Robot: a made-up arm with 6 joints.
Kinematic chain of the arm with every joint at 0, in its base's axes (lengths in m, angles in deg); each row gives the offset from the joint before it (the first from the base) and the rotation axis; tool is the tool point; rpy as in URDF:
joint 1: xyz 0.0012 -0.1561 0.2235 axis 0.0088 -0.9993 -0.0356
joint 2: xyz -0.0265 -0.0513 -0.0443 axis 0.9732 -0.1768 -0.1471
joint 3: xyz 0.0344 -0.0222 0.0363 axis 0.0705 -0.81 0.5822
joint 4: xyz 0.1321 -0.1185 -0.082 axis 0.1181 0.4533 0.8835
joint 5: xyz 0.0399 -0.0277 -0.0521 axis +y
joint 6: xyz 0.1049 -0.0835 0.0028 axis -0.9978 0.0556 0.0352
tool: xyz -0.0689 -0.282 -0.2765 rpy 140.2 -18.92 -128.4
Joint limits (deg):
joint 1: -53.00..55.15
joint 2: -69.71..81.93
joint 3: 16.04..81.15
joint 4: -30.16..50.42
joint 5: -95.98..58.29
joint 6: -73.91..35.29
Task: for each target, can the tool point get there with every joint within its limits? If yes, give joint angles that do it. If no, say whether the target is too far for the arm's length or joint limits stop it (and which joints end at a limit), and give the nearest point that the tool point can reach.
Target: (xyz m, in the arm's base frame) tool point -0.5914 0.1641 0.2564
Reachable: no: joint limits stop it (at a limit: joint 1, joint 2, joint 3, joint 4, joint 5, joint 6) | nearest point -0.2893 0.0980 0.0622 | short by 0.365 m
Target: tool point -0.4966 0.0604 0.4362
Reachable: no: joint limits stop it (at a limit: joint 1, joint 3, joint 5, joint 6) | nearest point -0.2723 -0.0320 0.5023 | short by 0.251 m
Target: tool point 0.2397 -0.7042 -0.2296
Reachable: yes | joints -42.21 6.49 32.76 -10.28 -14.72 19.84
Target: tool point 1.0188 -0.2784 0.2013
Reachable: no: too far | nearest point 0.7475 -0.2771 0.2061 | short by 0.271 m
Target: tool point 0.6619 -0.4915 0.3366
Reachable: yes | joints 19.73 4.06 23.31 25.73 -66.62 6.09
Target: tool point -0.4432 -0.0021 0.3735
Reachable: no: joint limits stop it (at a limit: joint 1, joint 3, joint 5, joint 6) | nearest point -0.2676 -0.0659 0.4556 | short by 0.204 m
